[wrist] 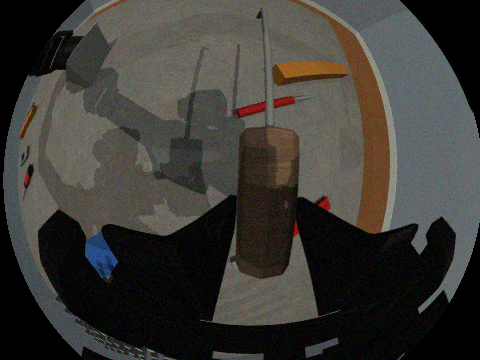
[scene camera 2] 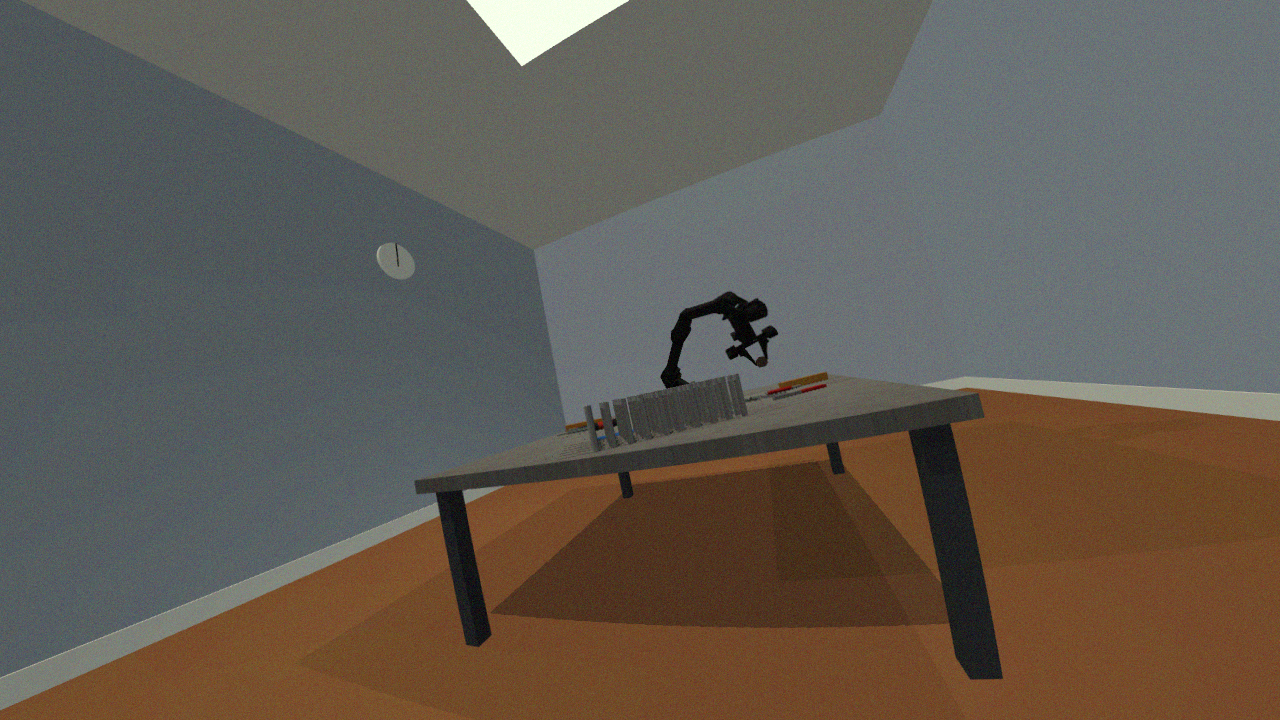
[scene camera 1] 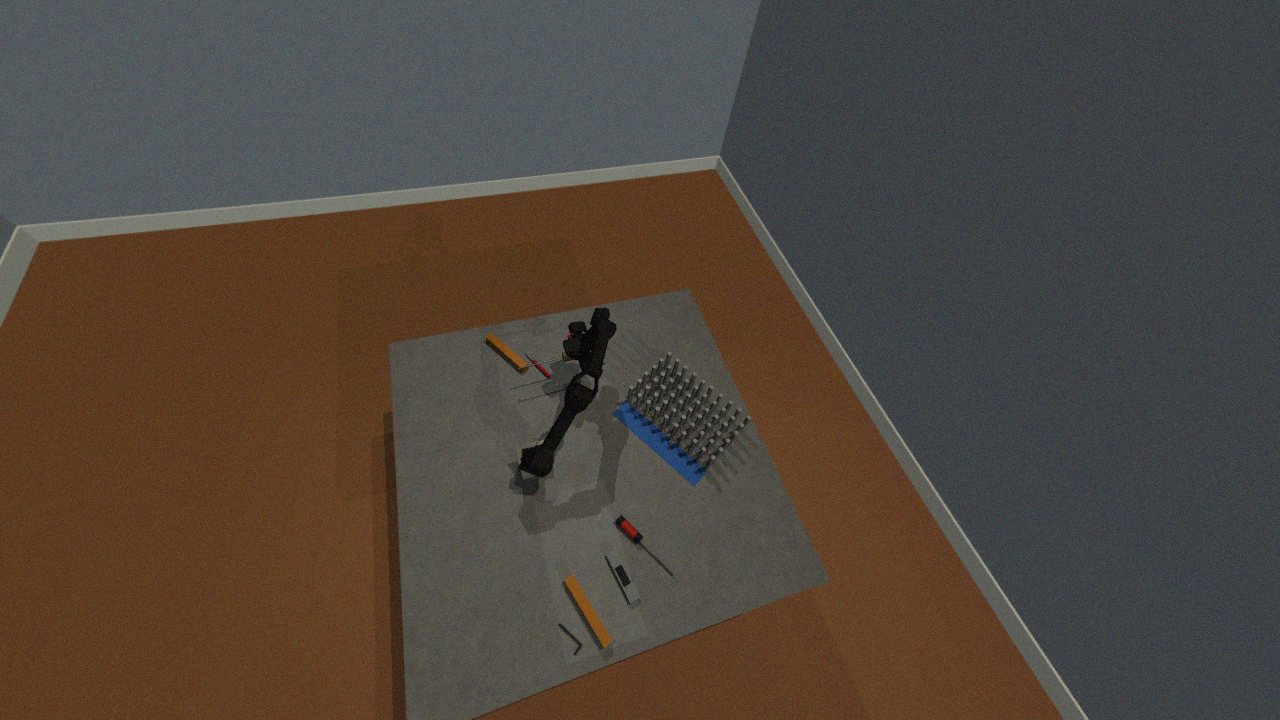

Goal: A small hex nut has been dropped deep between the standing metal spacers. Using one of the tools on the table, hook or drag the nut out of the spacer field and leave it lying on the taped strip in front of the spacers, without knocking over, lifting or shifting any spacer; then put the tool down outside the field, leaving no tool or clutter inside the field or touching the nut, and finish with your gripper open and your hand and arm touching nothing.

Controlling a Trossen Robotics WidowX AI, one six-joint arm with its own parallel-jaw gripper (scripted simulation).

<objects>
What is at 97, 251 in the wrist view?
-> A blue taped strip.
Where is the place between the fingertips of the gripper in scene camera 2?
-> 761, 362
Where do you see a hook tool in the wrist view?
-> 269, 156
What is the gripper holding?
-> A hook tool.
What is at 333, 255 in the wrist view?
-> The gripper.
</objects>
